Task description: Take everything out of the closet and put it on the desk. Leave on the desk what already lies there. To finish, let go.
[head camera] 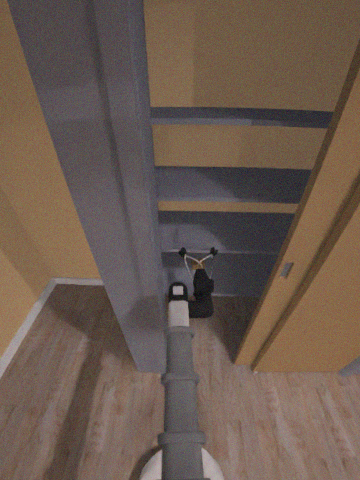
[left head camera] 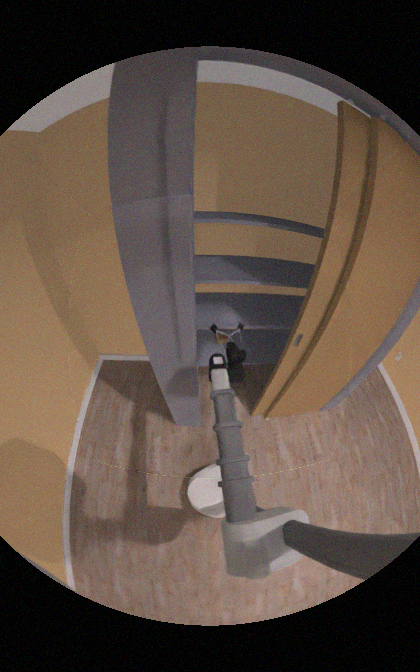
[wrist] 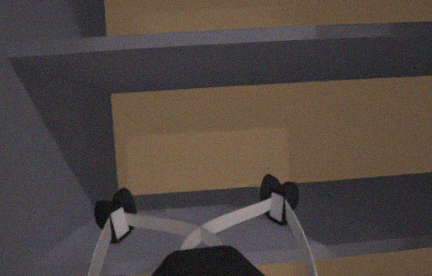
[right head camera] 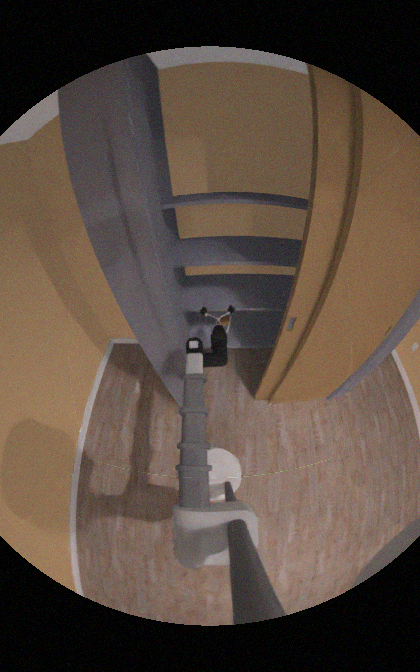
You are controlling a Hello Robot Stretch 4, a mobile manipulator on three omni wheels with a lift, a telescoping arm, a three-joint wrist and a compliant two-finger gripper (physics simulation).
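The closet is grey-blue, with several shelves. A small orange-brown thing lies low in the closet, on what looks like the lowest shelf, partly hidden by the gripper; its shape cannot be made out. My gripper is open, its fingers wide apart with nothing between the tips. It reaches into the closet at the level of a low shelf, near the left side panel and higher than the orange-brown thing. That thing does not show in the wrist view. The desk does not show.
Wood-coloured sliding doors cover the closet's right part. The grey left side panel runs close beside my arm. In the wrist view, a shelf edge crosses above the fingers and another lies low behind them.
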